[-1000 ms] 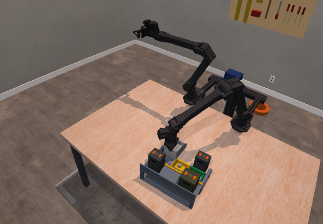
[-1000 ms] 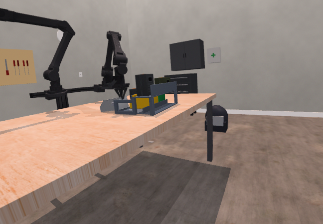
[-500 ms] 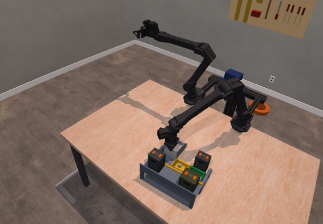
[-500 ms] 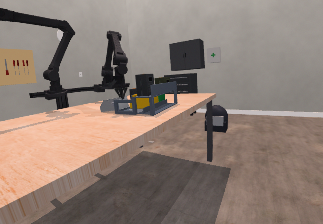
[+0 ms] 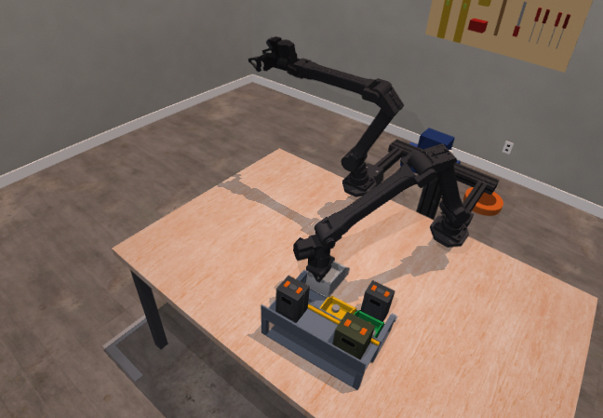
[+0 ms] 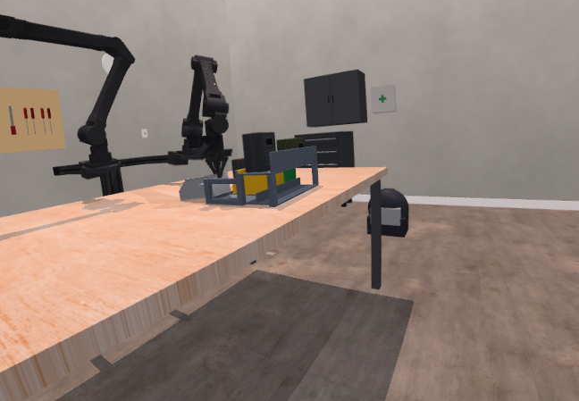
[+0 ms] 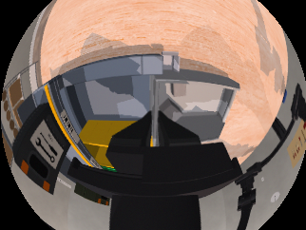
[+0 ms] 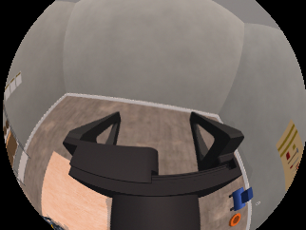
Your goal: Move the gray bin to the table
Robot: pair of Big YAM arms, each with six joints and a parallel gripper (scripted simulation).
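Right now my left hand is 80 mm past the gray open bin, 40 mm above it and 10 mm to the left of it. Round my left hand: yellow bin (130 mm to the left, 70 mm ahead, 40 mm below); then gray shelf (140 mm to the left, 100 mm ahead, 20 mm below); then green bin (240 mm to the left, 50 mm ahead, 40 mm below).
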